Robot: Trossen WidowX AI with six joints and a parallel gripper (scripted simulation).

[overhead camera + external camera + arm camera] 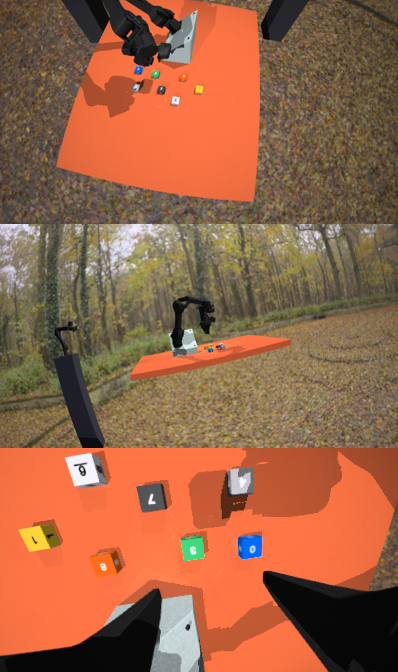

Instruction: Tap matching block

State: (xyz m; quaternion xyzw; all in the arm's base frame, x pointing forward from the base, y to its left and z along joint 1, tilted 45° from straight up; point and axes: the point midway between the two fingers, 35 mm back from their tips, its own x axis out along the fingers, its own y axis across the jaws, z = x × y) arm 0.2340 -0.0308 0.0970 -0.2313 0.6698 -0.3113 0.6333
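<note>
Now: the black block 11 cm below my gripper tip, 8 cm ahead of it and 5 cm to the left of it. Also, from my gripper tip: blue block: 11 cm below, 8 cm to the right, 2 cm behind; green block: 11 cm below, 1 cm to the left; grey block: 11 cm below, 8 cm to the right, 8 cm ahead.
</note>
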